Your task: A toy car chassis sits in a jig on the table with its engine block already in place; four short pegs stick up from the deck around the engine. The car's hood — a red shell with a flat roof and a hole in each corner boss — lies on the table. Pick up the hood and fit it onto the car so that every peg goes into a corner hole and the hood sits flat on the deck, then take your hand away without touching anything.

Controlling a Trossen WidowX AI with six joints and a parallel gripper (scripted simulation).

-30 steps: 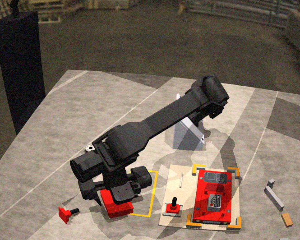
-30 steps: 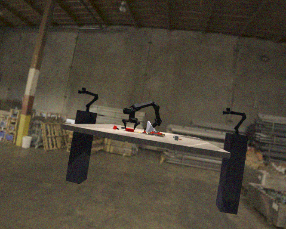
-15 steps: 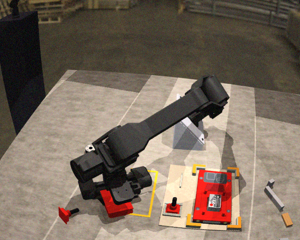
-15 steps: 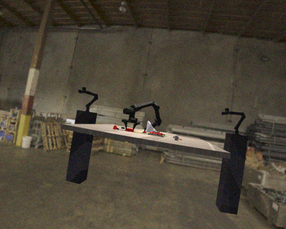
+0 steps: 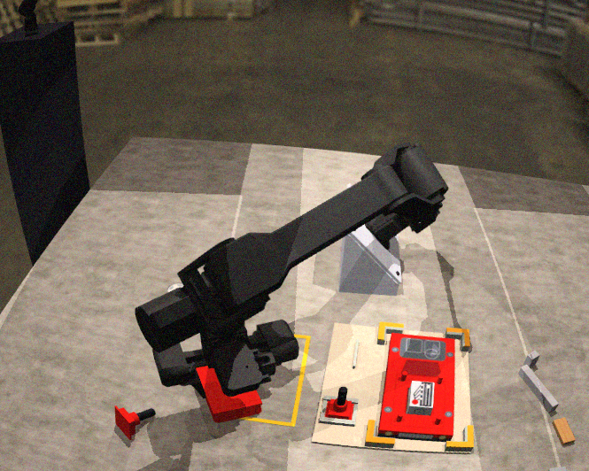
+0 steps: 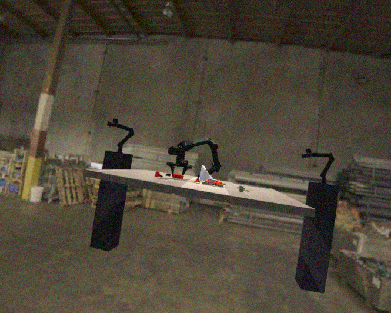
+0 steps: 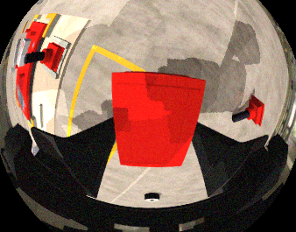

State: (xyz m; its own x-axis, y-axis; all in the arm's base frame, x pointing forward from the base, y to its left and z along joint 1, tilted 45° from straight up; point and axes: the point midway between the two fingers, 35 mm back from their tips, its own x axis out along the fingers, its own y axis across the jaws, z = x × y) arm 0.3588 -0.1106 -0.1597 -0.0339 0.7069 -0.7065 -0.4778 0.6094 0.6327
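Now: the grey engine block 10 mm behind my gripper tip and 280 mm to the left of it. From my gripper tip the other things lie so: red hood 10 mm above.
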